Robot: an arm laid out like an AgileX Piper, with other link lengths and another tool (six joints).
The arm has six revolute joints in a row. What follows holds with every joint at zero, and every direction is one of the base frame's.
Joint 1 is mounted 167.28 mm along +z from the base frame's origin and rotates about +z.
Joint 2 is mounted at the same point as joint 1 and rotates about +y.
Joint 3 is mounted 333.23 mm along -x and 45.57 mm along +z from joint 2 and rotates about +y.
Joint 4 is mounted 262.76 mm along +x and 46.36 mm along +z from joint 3 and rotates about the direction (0.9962, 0, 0.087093).
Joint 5 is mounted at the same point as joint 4 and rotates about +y.
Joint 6 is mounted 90.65 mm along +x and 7.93 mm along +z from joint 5 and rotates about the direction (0.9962, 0, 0.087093).
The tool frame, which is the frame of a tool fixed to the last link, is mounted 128.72 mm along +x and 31 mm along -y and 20.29 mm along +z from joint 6; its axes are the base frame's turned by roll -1.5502, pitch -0.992 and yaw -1.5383 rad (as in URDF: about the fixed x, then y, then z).
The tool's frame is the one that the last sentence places.
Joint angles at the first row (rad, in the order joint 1, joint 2, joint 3, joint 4, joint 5, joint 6):
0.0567 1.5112 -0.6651 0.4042 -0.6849 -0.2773
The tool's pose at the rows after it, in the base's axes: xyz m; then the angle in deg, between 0 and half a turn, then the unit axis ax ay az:
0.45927 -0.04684 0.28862 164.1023 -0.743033 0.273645 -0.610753
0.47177 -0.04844 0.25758 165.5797 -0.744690 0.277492 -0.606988
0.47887 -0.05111 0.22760 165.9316 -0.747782 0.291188 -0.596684
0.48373 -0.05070 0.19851 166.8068 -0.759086 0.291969 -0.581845
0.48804 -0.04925 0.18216 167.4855 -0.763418 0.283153 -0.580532
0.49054 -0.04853 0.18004 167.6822 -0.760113 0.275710 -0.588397
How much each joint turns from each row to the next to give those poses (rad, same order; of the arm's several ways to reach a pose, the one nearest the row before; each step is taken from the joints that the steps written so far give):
0.0336 0.0948 0.0003 -0.0021 -0.0488 0.0008
0.0058 0.1111 0.0009 -0.0018 -0.0972 0.0207
0.0000 0.0883 0.0000 0.0000 -0.0587 0.0408
0.0000 0.0768 0.0000 -0.0107 -0.0343 0.0169
0.0000 0.0577 -0.0011 -0.0192 -0.0480 0.0060
0.0000 0.0236 -0.0007 -0.0120 -0.0398 0.0014

